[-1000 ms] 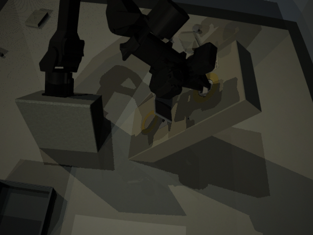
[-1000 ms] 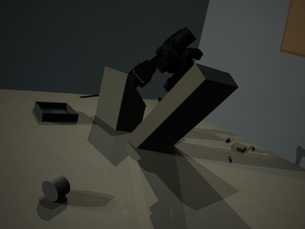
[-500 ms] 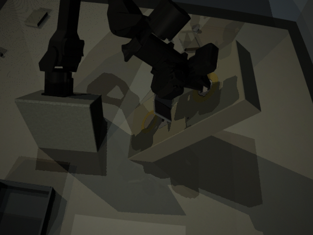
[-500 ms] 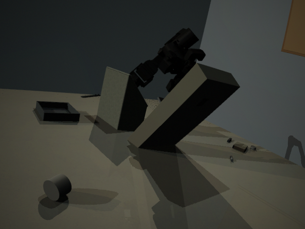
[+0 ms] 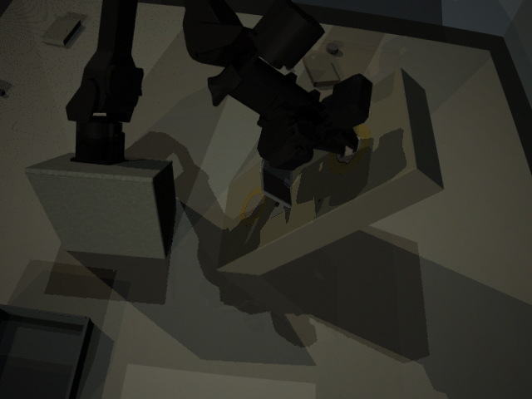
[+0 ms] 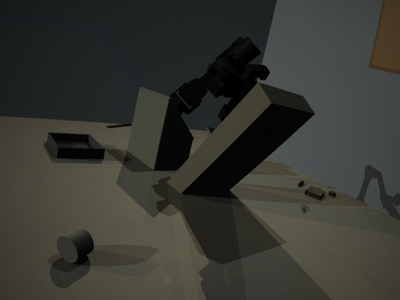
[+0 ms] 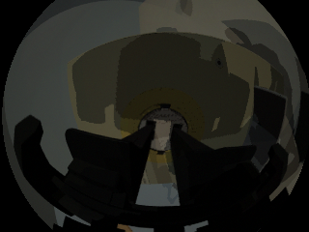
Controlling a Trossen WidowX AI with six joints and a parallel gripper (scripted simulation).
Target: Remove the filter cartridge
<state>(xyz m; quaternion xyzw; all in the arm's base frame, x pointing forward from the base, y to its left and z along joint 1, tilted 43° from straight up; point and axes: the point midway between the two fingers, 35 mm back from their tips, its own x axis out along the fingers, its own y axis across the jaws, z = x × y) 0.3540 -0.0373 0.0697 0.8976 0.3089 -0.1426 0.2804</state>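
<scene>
Now: gripper tip 10 mm short of the round filter cartridge and 10 mm above it. Also, from my gripper tip: dark tray: 420 mm behind, 310 mm to the right, 230 mm below; then tan service panel: 80 mm below, 40 mm behind.
</scene>
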